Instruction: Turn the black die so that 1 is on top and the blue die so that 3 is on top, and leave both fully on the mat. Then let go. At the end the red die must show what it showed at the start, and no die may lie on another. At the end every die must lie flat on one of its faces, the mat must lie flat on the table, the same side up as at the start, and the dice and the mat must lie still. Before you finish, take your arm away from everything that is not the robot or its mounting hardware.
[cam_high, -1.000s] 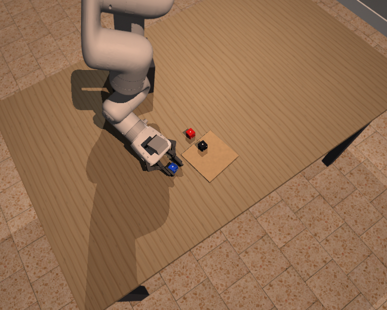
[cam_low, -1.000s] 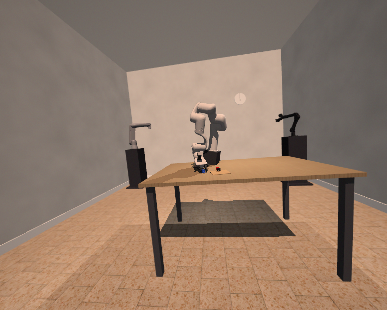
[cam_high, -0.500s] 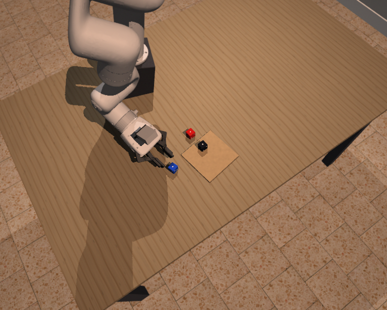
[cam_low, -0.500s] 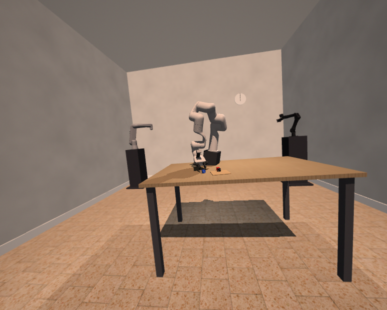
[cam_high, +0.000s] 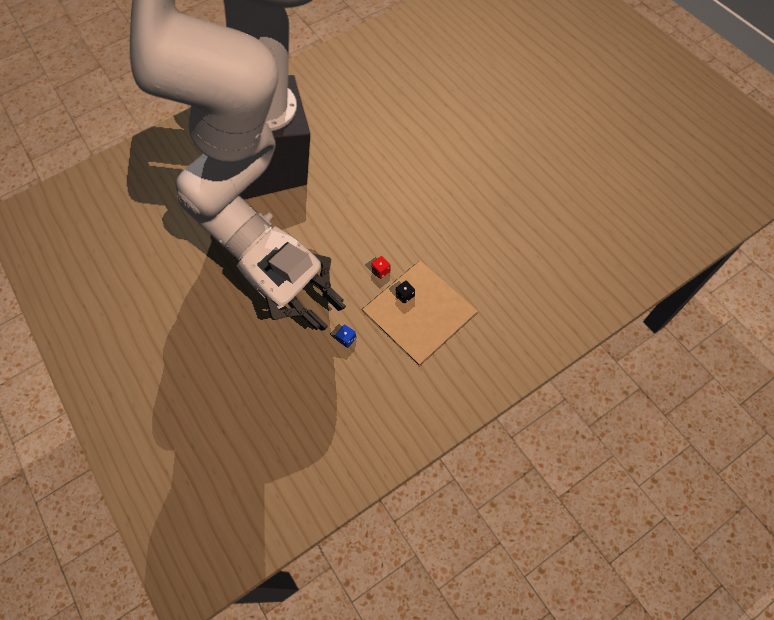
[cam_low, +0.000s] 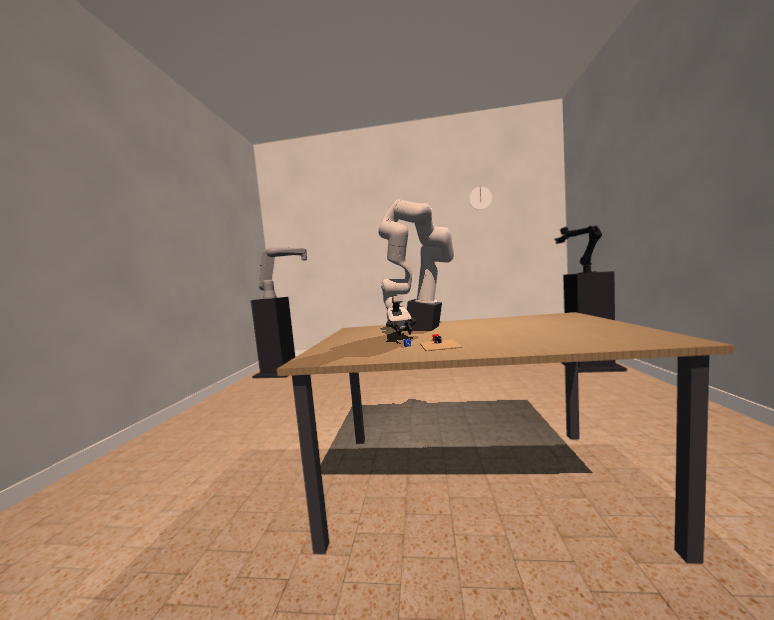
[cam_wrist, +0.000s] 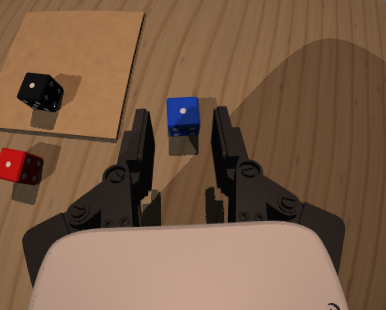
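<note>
My gripper is now 50 mm above the blue die, 40 mm short of it and 10 mm to the right of it. Also, from my hand: tan mat 150 mm to the left, 60 mm below, 60 mm ahead; then red die 130 mm to the left, 50 mm below, 50 mm behind; then black die 140 mm to the left, 40 mm below, 20 mm ahead.
</note>
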